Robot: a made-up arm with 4 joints.
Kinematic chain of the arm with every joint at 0, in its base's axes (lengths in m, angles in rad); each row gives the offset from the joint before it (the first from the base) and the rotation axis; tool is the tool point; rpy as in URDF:
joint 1: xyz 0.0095 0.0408 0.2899 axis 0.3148 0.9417 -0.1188
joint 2: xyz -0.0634 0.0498 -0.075 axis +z
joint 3: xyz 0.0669 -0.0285 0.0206 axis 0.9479 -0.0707 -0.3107
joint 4: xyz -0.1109 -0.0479 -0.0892 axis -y
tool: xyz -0.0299 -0.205 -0.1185 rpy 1.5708 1.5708 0
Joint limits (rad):
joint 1: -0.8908..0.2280
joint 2: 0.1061..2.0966
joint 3: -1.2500..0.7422
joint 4: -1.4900..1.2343
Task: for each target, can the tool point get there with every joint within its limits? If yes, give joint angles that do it. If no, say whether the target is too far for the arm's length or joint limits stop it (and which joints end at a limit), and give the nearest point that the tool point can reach.
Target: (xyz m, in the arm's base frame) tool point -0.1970 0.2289 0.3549
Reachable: no: joint limits stop it (at a limit: joint 1, joint 2, joint 3, joint 4) | nearest point -0.0337 0.2296 0.5022 | short by 0.220 m
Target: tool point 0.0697 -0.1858 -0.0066
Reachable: yes | joints -0.5120 0.2939 0.2863 -0.1335
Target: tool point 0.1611 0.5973 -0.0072
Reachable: no: too far | nearest point 0.1479 0.3127 0.1102 | short by 0.308 m
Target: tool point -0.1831 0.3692 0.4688
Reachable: no: joint limits stop it (at a limit: joint 1, joint 2, joint 3, joint 4) | nearest point -0.0337 0.2296 0.5022 | short by 0.207 m
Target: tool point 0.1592 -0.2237 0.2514
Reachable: yes | joints -0.1545 0.5504 -0.6453 0.1949
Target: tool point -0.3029 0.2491 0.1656
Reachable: no: joint limits stop it (at a limit: joint 1, joint 2, joint 3) | nearest point -0.2844 0.0308 0.0184 | short by 0.264 m
